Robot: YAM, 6 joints.
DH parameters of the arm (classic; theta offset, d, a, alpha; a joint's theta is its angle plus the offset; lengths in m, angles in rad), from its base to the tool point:
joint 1: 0 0.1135 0.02 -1.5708
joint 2: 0 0 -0.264 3.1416
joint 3: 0.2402 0 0.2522 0
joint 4: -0.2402 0 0.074 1.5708
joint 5: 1.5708 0 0 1.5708
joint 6: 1.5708 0.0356 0 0
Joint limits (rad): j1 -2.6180..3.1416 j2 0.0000..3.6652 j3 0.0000..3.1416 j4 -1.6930..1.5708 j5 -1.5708..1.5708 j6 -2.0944..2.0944
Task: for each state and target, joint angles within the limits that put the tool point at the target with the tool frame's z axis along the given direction. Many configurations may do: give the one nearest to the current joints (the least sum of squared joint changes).
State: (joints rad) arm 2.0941 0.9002 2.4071 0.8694 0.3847 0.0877
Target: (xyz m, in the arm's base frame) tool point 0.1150 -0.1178 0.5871 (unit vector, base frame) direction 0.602 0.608 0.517
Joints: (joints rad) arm 2.1617 0.5290 1.7925 -0.0094 0.9953 0.0877
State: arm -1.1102 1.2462 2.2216 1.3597 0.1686 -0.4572
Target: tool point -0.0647 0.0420 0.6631 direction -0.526 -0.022 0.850
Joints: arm -0.7495 0.9721 1.9142 1.0393 0.3839 -0.4572
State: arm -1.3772 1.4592 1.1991 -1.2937 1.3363 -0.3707
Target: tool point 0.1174 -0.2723 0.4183 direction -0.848 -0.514 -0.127
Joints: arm -1.0444 1.7323 1.9970 -1.6920 1.4421 -0.3707
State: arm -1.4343 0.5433 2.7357 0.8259 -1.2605 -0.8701
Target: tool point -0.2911 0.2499 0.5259 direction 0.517 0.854 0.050
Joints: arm -0.6168 0.5857 2.4058 0.7162 -1.4828 -0.8701
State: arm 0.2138 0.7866 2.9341 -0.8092 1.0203 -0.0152
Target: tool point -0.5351 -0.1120 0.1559 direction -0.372 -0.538 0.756
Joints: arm 0.1761 0.0018 3.0955 -0.9758 0.4833 -0.0152
